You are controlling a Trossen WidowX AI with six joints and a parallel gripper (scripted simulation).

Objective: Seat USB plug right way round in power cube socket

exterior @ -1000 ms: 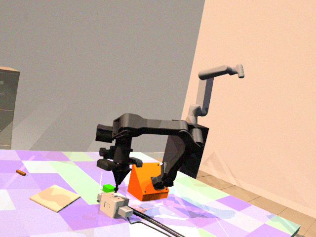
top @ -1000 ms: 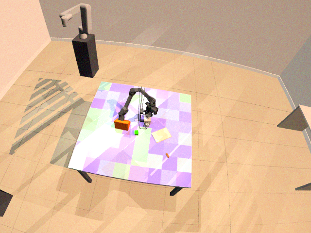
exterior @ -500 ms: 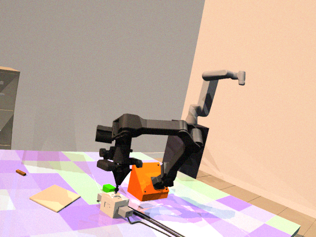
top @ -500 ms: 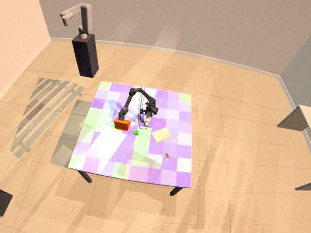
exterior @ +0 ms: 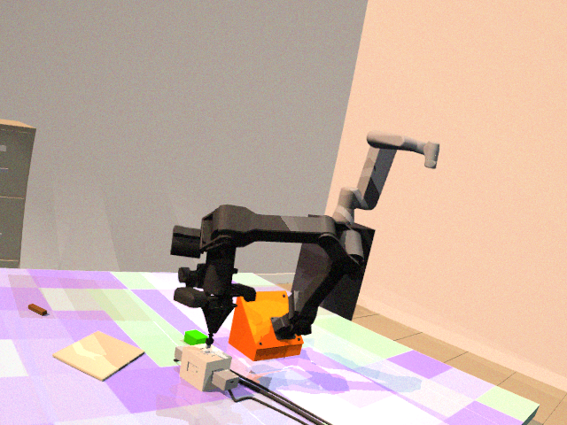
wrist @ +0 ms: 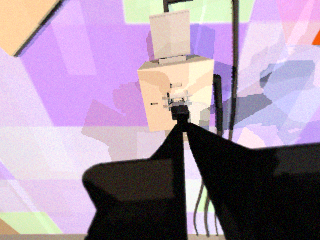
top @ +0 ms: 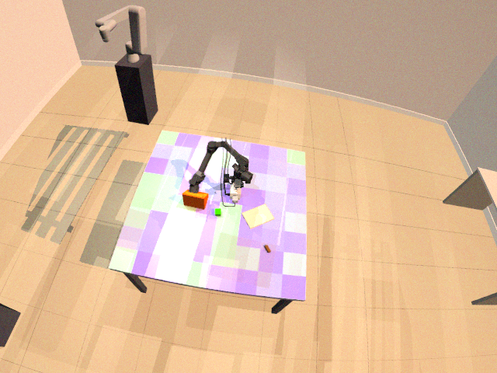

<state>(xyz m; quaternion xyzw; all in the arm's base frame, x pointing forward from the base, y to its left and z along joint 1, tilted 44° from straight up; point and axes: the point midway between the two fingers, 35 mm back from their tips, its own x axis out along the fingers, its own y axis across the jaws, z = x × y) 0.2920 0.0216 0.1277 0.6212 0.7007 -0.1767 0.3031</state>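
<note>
The dark USB plug is 20 mm below my gripper tip. Also, from my gripper tip: small green block (80 mm behind, 190 mm to the right, 110 mm below); then flat tan board (200 mm ahead, 140 mm to the right, 120 mm below); then socket (50 mm below).
</note>
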